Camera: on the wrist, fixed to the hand. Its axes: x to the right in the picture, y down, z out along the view.
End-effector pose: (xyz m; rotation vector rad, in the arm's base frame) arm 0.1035 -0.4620 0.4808 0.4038 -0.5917 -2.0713
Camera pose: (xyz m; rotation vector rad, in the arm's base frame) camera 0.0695 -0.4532 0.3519 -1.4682 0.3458 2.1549
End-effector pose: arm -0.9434 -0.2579 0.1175 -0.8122 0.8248 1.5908
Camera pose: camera -0.8419 -0.3098 0.0478 -1.0466 0.5311 -0.1487
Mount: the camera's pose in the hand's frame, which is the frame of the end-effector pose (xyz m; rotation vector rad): 0.0177 -0.0989 -0.0881 0.4621 0.4624 -1.5414
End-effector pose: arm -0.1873 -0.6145 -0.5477 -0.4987 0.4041 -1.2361
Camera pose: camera -0.3084 -0.6682 -0.5650 -0.0203 0.0239 -2.8740
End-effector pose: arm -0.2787 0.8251 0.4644 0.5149 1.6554 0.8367
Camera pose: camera -0.3583 0.7513 0.3864 -0.7253 2.0221 -0.6258
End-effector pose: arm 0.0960 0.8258 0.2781 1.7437 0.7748 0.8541
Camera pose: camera 0.0217 0.9129 0.2092 0.7571 2.2731 -0.0620
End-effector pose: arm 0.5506 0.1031 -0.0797 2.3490 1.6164 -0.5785
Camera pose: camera 0.4807 0.1895 -0.0055 -0.5841 -2.3510 0.4175
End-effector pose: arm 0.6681 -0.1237 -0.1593 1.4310 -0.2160 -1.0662
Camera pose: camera 0.6936 -0.0549 -0.2710 -2.2000 -1.2357 1.8413
